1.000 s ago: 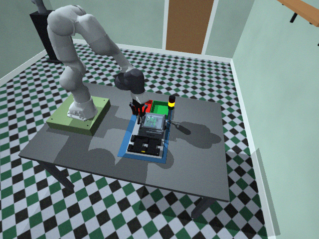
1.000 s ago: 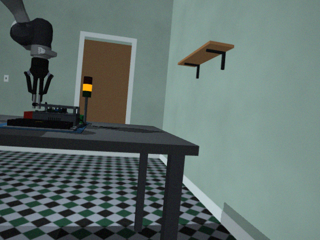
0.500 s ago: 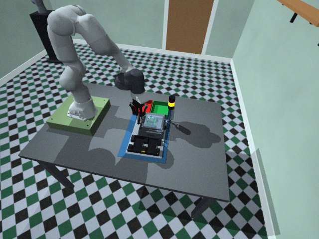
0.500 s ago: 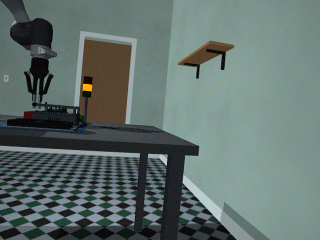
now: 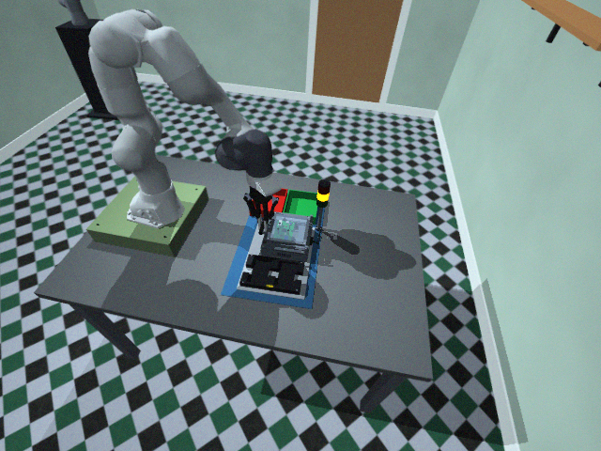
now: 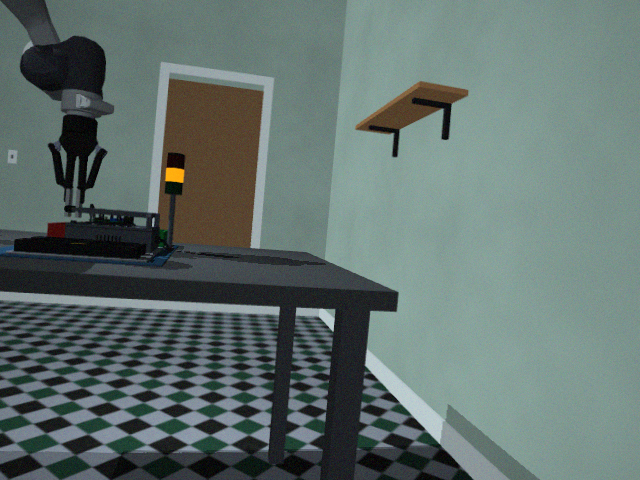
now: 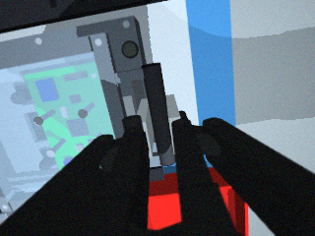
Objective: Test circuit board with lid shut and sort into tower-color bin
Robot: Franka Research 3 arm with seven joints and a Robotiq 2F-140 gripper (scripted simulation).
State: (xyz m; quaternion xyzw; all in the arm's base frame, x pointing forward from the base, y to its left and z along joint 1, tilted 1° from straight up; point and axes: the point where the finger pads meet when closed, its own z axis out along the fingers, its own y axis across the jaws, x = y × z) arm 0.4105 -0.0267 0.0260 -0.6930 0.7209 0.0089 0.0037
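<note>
My hand is 20 mm short of the black latch hook, 60 mm to the right of it and 10 mm above it. The rest, counted from my hand: tester lid 90 mm ahead, 20 mm below; tester plate 90 mm ahead, 40 mm below; green circuit board 80 mm ahead, 30 mm below.
</note>
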